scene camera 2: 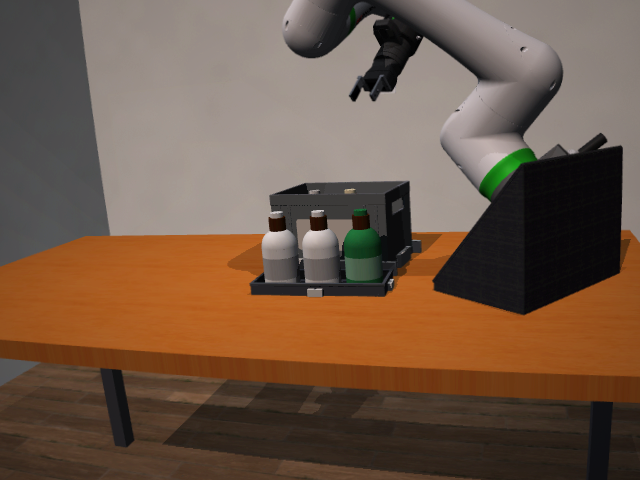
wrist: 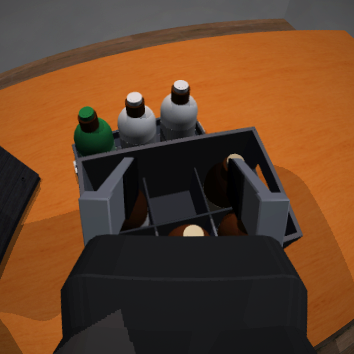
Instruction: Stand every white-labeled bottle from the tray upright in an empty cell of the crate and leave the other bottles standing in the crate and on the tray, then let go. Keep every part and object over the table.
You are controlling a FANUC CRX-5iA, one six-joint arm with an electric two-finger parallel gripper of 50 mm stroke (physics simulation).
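Places are measured from the arm's base along level axes (x right, y ahead, z up), in millimetres.
Pixels of known places: gripper, fingertip midpoint: (scene camera 2: pixel 361 98) (wrist: pixel 182 176); arm's base, link origin: (scene camera 2: pixel 535 205).
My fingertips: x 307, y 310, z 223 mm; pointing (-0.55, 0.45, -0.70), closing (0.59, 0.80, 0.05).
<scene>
For each thing: its middle in the pictures, then the offset to it from my fingertips. "*": a spot on its surface instead. Level surfaces: height alone.
- tray, surface spot: (scene camera 2: pixel 351 290) * dx -324, dy +50, dz -362 mm
- green bottle, body centre: (wrist: pixel 93 138) (scene camera 2: pixel 362 248) dx -279, dy +23, dz -291 mm
- crate, body centre: (wrist: pixel 181 220) (scene camera 2: pixel 343 224) dx -55, dy +63, dz -286 mm
- middle cell, surface spot: (wrist: pixel 172 206) * dx -109, dy +87, dz -365 mm
- table, surface height: dz -373 mm
Two white bottles with pale labels and white caps, one (scene camera 2: pixel 279 250) (wrist: pixel 179 114) at the end and one (scene camera 2: pixel 321 250) (wrist: pixel 136 125) in the middle, stand upright on the tray (scene camera 2: pixel 351 290). A green bottle (scene camera 2: pixel 362 245) (wrist: pixel 93 137) with a pale green label stands beside them. The crate (scene camera 2: pixel 330 199) (wrist: pixel 170 165) stands behind the tray. In the wrist view it holds several brown bottles, one (wrist: pixel 217 187) at right with a cream cap; a middle cell (wrist: pixel 172 206) beside the tray-side wall is empty. The near left cell is hidden. My gripper (scene camera 2: pixel 365 97) (wrist: pixel 182 176) is open and empty, high above the crate.
The black wedge-shaped robot base (scene camera 2: pixel 568 232) (wrist: pixel 15 195) stands on the table (scene camera 2: pixel 206 310) (wrist: pixel 240 80), to the right of the tray and crate in the scene view. The crate's walls rise above its bottles. The table's front edge lies before the tray.
</scene>
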